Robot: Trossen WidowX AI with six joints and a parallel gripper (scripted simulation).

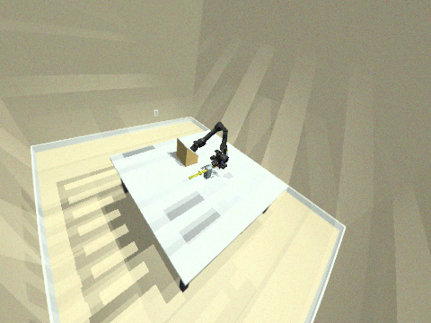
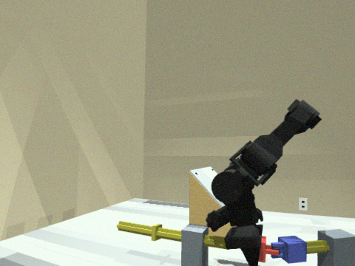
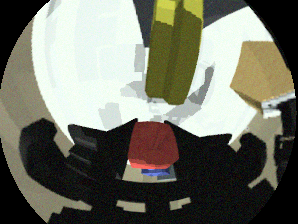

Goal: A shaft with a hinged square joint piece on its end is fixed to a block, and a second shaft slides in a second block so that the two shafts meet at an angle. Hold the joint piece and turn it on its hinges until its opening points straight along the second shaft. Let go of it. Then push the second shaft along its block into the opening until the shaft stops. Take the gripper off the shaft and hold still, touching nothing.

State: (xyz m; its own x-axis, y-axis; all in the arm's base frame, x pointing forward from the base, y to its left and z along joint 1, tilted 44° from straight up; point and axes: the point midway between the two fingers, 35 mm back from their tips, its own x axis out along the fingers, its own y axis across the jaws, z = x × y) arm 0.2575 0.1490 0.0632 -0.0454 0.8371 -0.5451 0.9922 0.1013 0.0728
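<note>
Now: the red joint piece 4 cm above my gripper tip and 1 cm to the left of it.
</note>
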